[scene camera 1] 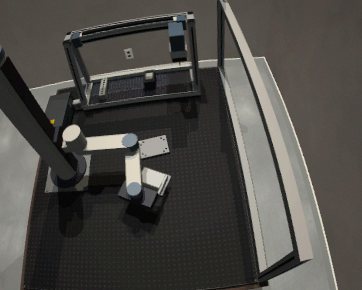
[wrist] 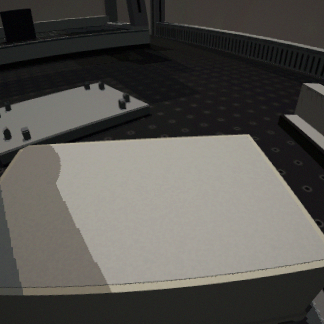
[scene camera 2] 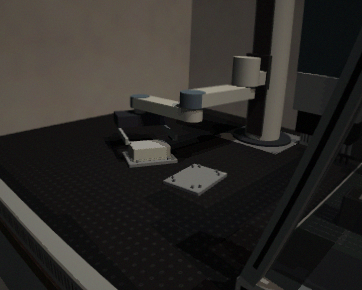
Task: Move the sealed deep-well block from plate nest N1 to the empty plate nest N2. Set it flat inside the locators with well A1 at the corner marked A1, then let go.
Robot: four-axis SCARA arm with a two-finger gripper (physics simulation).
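Frame: origin at the arm's base, x left, y back, z up, level; centimetres.
Where they show: gripper, fingertip midpoint: [scene camera 1: 152, 170] [wrist: 128, 107] [scene camera 2: 152, 139]; arm's base, origin of the base link: [scene camera 1: 68, 170] [scene camera 2: 261, 139].
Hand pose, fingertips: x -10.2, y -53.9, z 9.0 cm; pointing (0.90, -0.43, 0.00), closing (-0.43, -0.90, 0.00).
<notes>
Things, the pixels of their top centre, and the offset from my fingertips. "pt": a spot on its surface instead.
- sealed deep-well block, middle of its top: [wrist: 137, 189] [scene camera 2: 149, 144] [scene camera 1: 151, 177] dy +1.0, dx -2.5, dz -2.4 cm
- plate nest N1, middle of its top: [scene camera 2: 149, 152] [scene camera 1: 152, 180] dy +1.0, dx -2.5, dz -5.6 cm
- Plate nest N2, middle of its top: [wrist: 60, 99] [scene camera 2: 196, 173] [scene camera 1: 153, 145] dy +0.1, dx +19.4, dz -5.6 cm
- gantry frame, surface spot: [scene camera 1: 195, 60] pt dy -29.4, dx +61.4, dz +18.0 cm
- small box, surface spot: [scene camera 1: 149, 78] pt dy +0.7, dx +65.3, dz +4.0 cm
- narrow perforated strip, surface spot: [scene camera 1: 103, 87] pt dy +33.0, dx +66.1, dz +1.6 cm
The sealed deep-well block [scene camera 1: 154, 179] [scene camera 2: 149, 151] [wrist: 180, 200], pale with a white top, sits in plate nest N1 [scene camera 2: 151, 162]. One chamfered corner shows at its far left in the wrist view; no A1 mark is readable. Plate nest N2 [scene camera 1: 154, 146] [scene camera 2: 195, 178] [wrist: 75, 107], a flat light plate with small dark locators, stands bare beside N1. My gripper [scene camera 1: 155, 173] [scene camera 2: 151, 141] is open and holds nothing. It is around the block, one finger standing off its side with a gap; the other finger is mostly hidden.
A gantry frame [scene camera 1: 195, 60] stands at the back in scene camera 1, with a small box [scene camera 1: 149, 78] and a narrow perforated strip [scene camera 1: 103, 87] in its base. The arm's column [scene camera 2: 276, 75] stands beside the nests. A long light-topped barrier [scene camera 1: 272, 130] runs along the right side.
</notes>
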